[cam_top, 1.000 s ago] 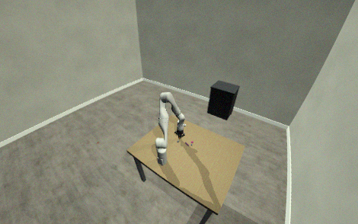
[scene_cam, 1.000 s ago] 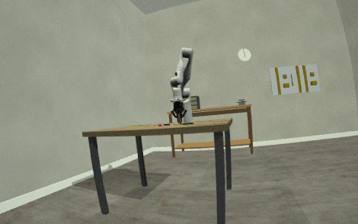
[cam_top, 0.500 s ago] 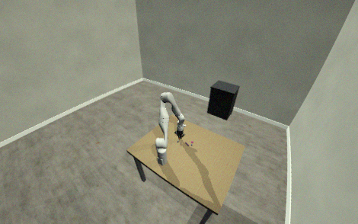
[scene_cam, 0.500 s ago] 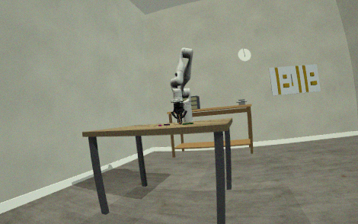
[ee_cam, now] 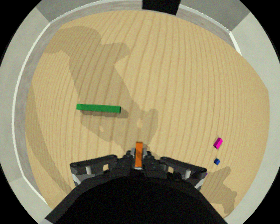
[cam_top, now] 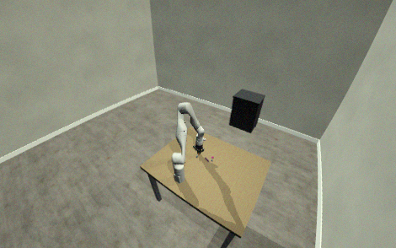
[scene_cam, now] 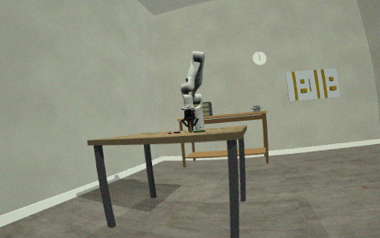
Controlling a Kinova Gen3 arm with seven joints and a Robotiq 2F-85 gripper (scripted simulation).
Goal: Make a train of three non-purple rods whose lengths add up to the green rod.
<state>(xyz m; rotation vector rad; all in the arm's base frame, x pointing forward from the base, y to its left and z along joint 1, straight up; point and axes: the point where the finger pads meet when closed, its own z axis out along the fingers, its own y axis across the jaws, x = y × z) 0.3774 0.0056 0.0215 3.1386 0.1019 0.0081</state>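
Right now the orange rod is 1 cm below my hand. From my hand the other things lie so: green rod (8 cm to the left, 7 cm ahead, 2 cm below); then grey rod (4 cm behind, 2 cm below); then purple rod (12 cm to the right, 4 cm behind, 2 cm below).
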